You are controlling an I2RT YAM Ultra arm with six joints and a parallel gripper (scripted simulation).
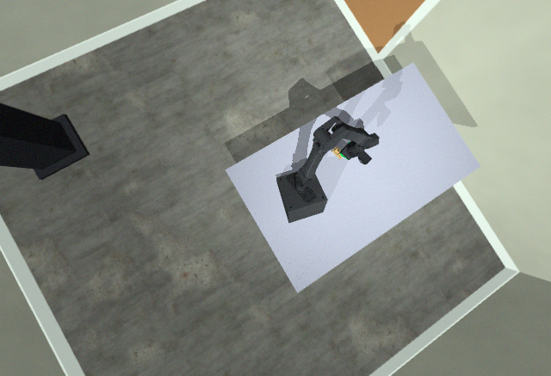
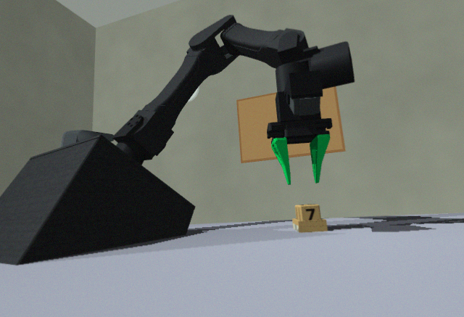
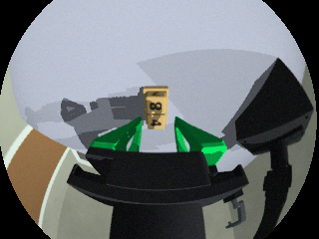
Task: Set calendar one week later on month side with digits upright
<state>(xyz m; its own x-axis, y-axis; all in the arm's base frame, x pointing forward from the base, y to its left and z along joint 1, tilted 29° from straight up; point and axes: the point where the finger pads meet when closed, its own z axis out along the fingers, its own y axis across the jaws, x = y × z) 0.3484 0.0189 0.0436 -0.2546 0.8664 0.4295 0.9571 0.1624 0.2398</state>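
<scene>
Right now the wooden cube is 60 mm below my hand. Also, from my hand: wooden tray 70 mm below, 10 mm to the left.
</scene>
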